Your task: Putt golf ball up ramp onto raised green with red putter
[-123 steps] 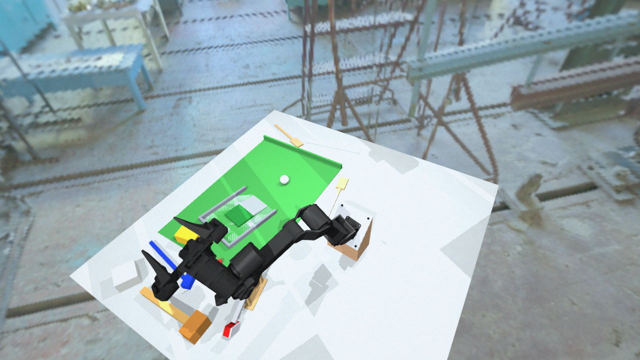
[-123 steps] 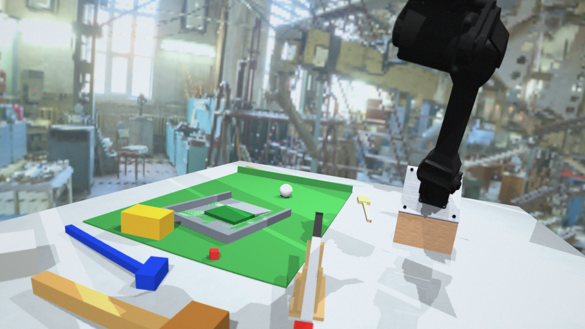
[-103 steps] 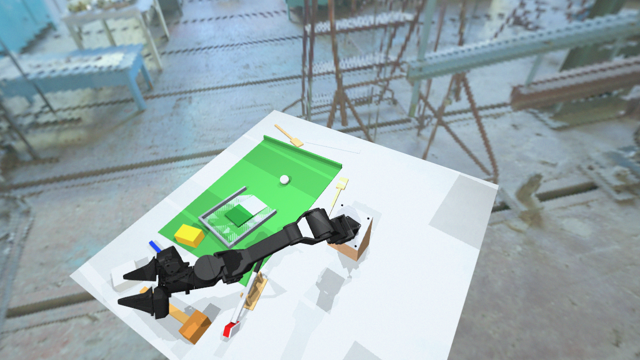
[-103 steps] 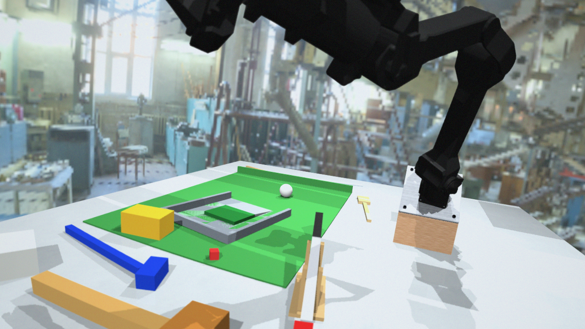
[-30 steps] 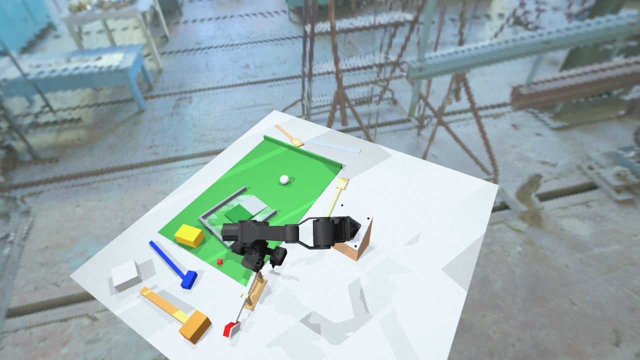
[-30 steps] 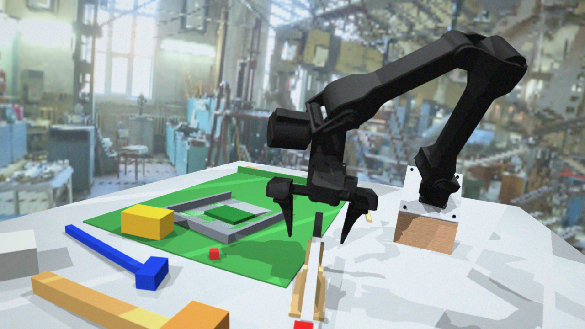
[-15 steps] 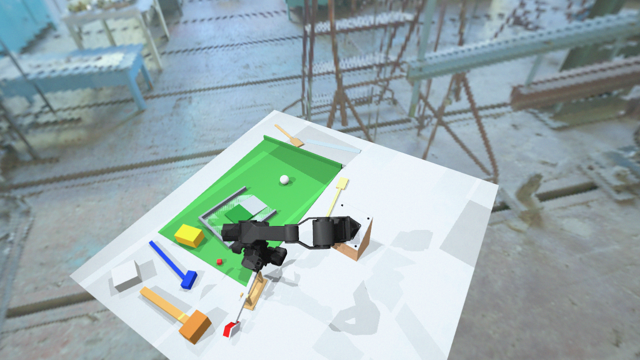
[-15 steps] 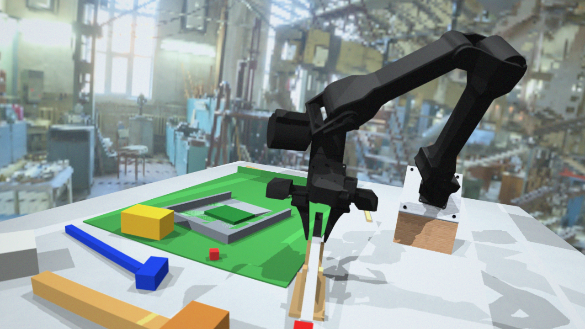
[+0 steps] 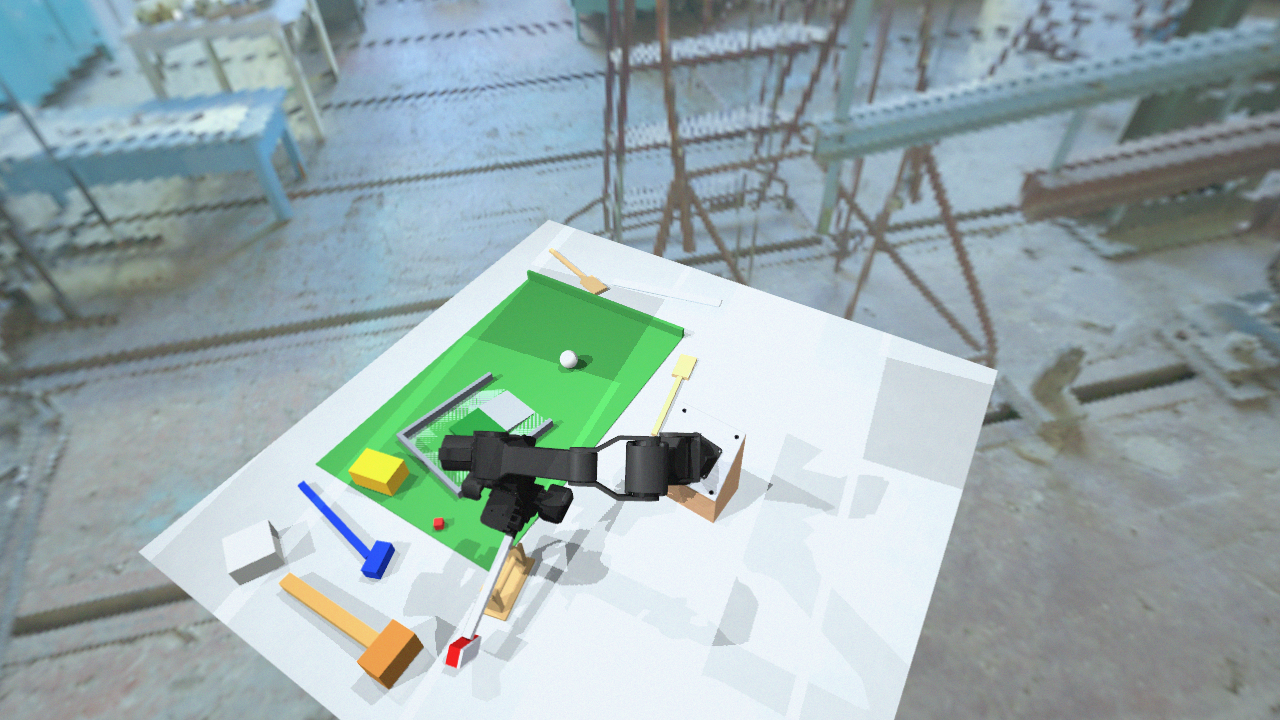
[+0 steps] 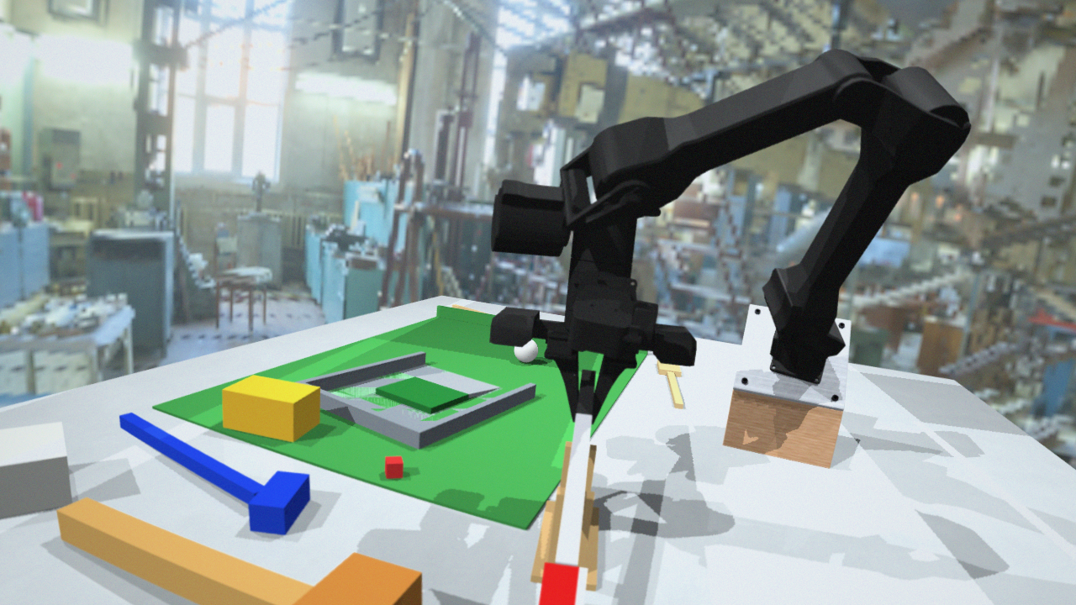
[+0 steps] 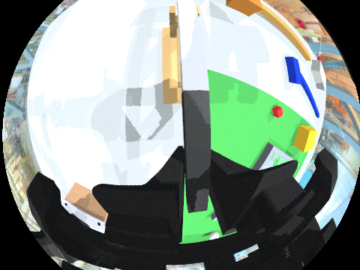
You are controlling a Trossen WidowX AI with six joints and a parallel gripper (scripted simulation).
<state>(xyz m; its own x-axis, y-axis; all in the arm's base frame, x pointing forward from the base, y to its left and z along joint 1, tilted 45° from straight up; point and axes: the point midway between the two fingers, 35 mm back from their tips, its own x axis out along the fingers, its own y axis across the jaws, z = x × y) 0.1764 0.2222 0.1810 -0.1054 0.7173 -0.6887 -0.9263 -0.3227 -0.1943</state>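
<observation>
Right now the wooden stand is 8 cm to the left of my gripper tip, 4 cm below it and 3 cm behind it. From my gripper tip the other things lie so: small red cube (16 cm ahead, 9 cm to the left, 7 cm below); yellow block (34 cm ahead, 9 cm to the left, 5 cm below); red putter (11 cm to the left, 5 cm behind).
</observation>
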